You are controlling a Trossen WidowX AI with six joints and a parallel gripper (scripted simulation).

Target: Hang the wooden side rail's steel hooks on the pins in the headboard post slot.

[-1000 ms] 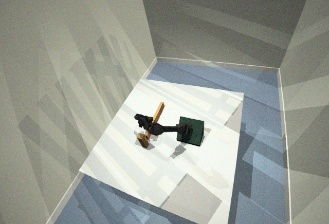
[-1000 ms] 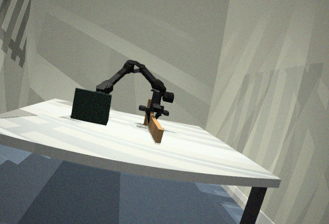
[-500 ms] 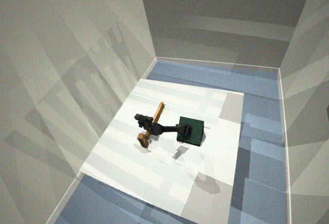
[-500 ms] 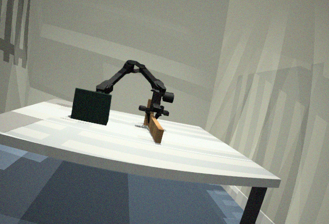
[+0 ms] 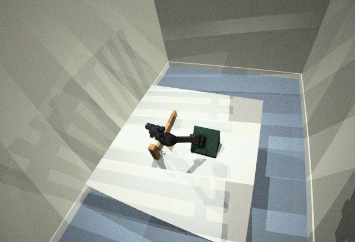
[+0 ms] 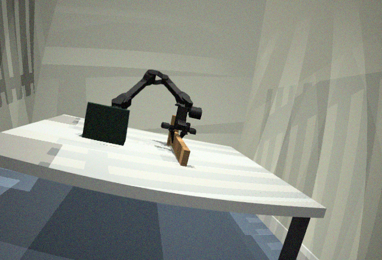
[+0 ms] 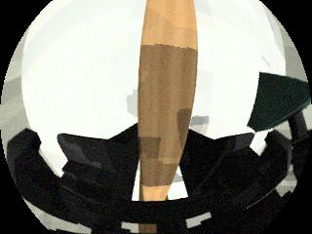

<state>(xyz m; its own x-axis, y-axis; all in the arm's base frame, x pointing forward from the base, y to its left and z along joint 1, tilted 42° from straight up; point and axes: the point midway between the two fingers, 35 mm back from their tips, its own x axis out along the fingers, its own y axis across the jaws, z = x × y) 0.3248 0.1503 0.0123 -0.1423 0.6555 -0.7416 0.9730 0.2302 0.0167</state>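
Right now my gripper tip is 20 mm past the wooden headboard post, 140 mm to the right of it and 40 mm below it.
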